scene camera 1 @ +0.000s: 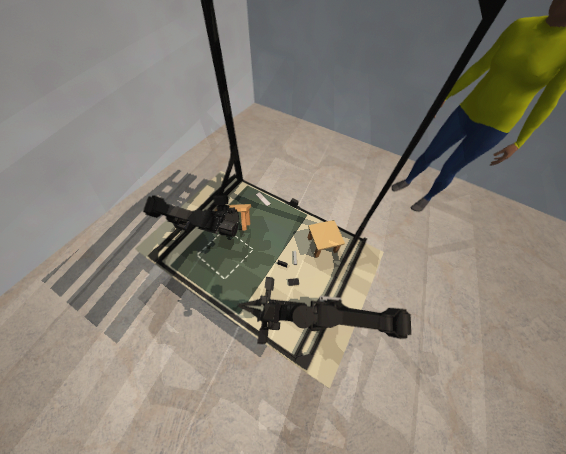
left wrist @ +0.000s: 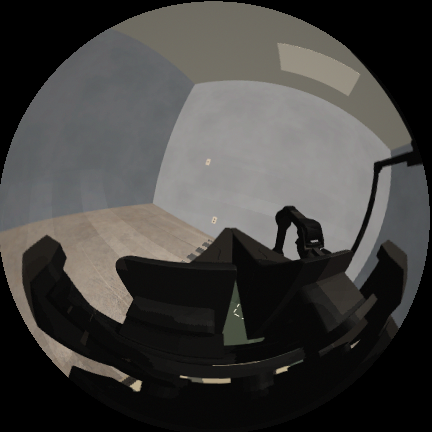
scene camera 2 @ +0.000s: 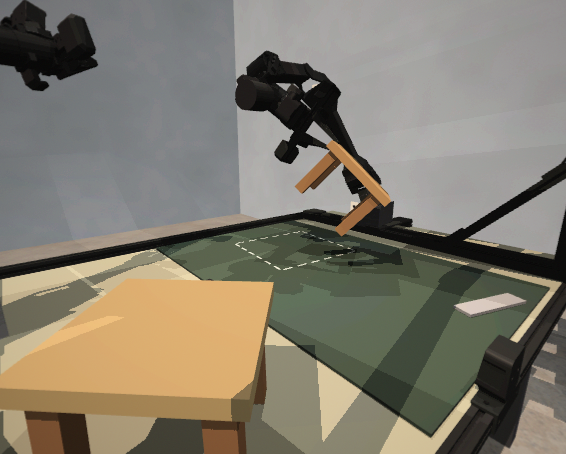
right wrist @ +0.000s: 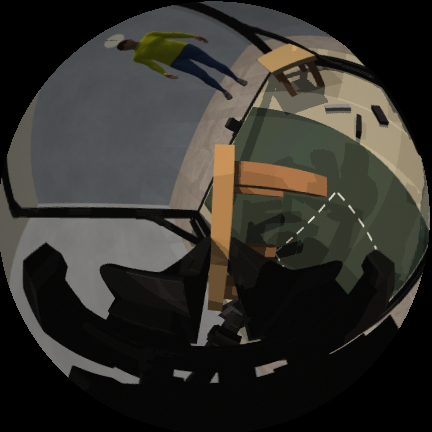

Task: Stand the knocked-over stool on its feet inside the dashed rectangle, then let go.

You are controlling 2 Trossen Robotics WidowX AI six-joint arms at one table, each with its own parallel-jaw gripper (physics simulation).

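Frame: origin at the left arm's base, x ahead, y left, z up, level; metres.
Seen in the pictures: left gripper, fingertip midpoint: [scene camera 1: 237, 305] [left wrist: 229, 232] [scene camera 2: 96, 63]; right gripper, fingertip midpoint: [right wrist: 219, 241]; right arm's base, link origin: [right wrist: 235, 318].
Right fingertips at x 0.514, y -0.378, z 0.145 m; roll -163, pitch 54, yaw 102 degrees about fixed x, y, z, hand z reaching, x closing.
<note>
A point is followed by its place in that frame.
The orange-brown stool [scene camera 1: 242, 207] {x 0.463, y -0.408, z 0.136 m} [scene camera 2: 361, 174] {x 0.442, y -0.446, z 0.097 m} [right wrist: 223, 195] {x 0.477, y -0.378, z 0.150 m} is in the air, tilted, its seat sloping and its legs pointing down and to the left in scene camera 2. My right gripper [scene camera 2: 327, 145] {x 0.514, y -0.378, z 0.145 m} [right wrist: 219, 241] {x 0.514, y -0.378, z 0.145 m} is shut on the edge of its seat. In scene camera 2 the stool hangs above the back right side of the white dashed rectangle [scene camera 1: 225, 277] [scene camera 2: 283, 269] {x 0.416, y -0.302, z -0.103 m} [right wrist: 337, 193] {x 0.416, y -0.294, z -0.103 m} on the green mat [scene camera 1: 280, 220] {x 0.280, y -0.516, z -0.103 m} [scene camera 2: 310, 310] {x 0.279, y -0.409, z -0.103 m}. My left gripper [scene camera 1: 243, 305] {x 0.349, y 0.093, z 0.313 m} [left wrist: 229, 232] {x 0.349, y 0.093, z 0.313 m} is shut and empty, away from the stool. The right fingertips are hidden in scene camera 1.
A second stool [scene camera 1: 326, 234] {x 0.019, y -0.376, z 0.015 m} [scene camera 2: 150, 340] {x -0.007, y -0.386, z 0.015 m} [right wrist: 287, 58] stands upright on the pale table part. A grey bar [scene camera 1: 294, 257] {x 0.175, y -0.273, z -0.094 m} [right wrist: 338, 108] {x 0.178, y -0.273, z -0.099 m} and two dark blocks [scene camera 1: 282, 263] {x 0.237, y -0.224, z -0.078 m} [scene camera 1: 293, 282] {x 0.169, y -0.132, z -0.093 m} lie near it. A pale flat bar [scene camera 1: 263, 199] {x 0.409, y -0.666, z -0.098 m} [scene camera 2: 490, 304] {x 0.406, y -0.669, z -0.098 m} lies on the mat. Black frame posts rise at the table's edges.
</note>
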